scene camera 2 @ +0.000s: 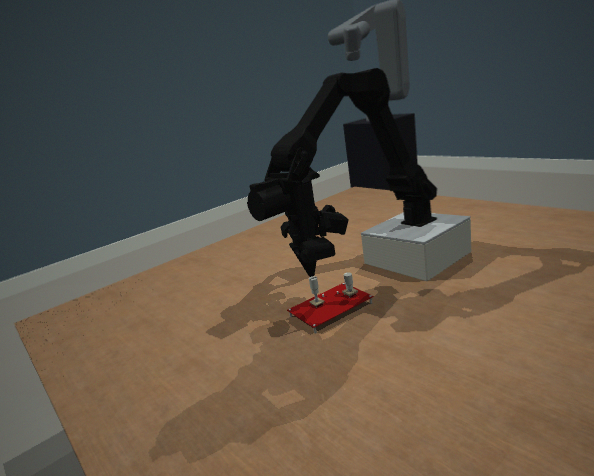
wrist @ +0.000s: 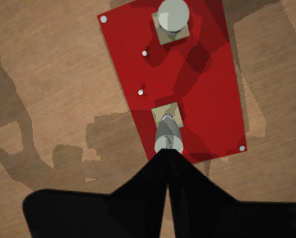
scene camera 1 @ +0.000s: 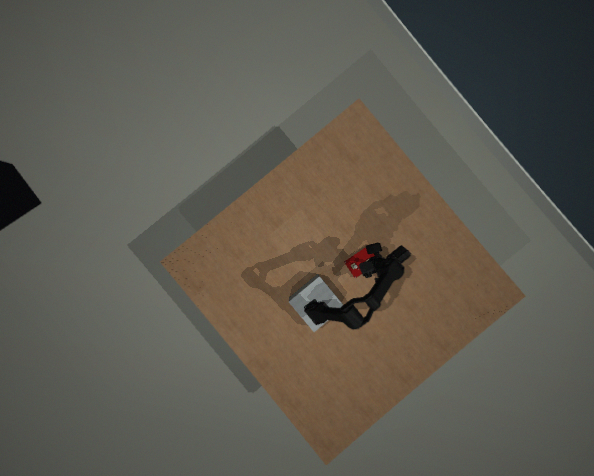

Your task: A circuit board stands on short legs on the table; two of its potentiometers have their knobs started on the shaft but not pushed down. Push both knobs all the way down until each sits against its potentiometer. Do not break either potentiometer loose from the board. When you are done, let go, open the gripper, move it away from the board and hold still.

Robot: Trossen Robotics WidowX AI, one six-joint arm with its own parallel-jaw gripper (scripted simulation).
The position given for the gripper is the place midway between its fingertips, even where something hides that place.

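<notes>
A knob [wrist: 168,135] is present. The gripper [scene camera 2: 311,275] is shut and holds nothing; the wrist view shows the gripper as well [wrist: 168,155].
</notes>
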